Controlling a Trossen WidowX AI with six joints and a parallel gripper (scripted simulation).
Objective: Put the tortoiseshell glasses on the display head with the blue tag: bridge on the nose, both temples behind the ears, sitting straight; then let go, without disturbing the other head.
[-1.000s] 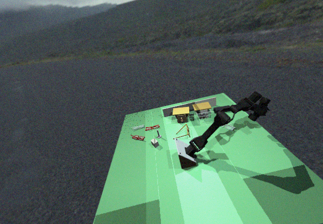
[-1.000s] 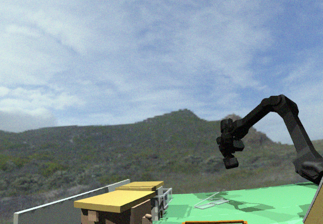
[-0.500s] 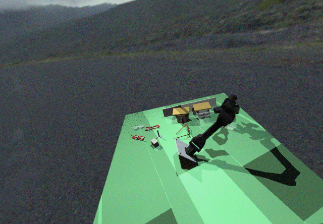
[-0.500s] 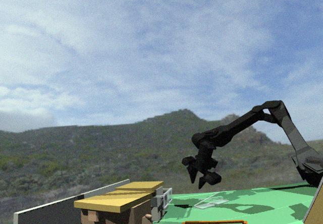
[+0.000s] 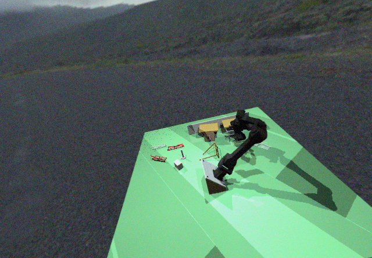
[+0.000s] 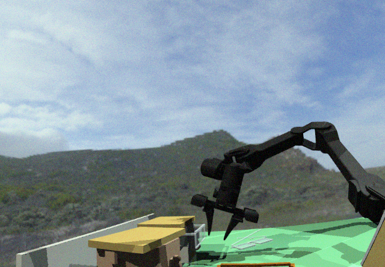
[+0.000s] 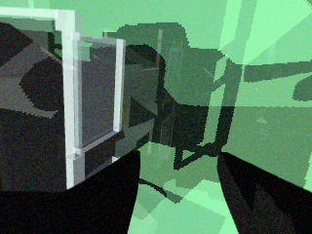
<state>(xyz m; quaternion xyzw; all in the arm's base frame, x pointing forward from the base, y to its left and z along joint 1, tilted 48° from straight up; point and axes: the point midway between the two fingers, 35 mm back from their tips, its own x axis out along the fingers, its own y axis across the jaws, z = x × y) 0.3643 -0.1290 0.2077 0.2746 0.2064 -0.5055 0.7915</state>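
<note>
The small post lies 470 mm to the left of my gripper tip, 80 mm behind it and 30 mm below it. From my gripper tip the other things lie so: white cube: 510 mm to the left, 180 mm behind, 30 mm below; then black case: 200 mm to the right, 130 mm ahead, 40 mm below; then low grey wall: 240 mm ahead, 110 mm to the left.
</note>
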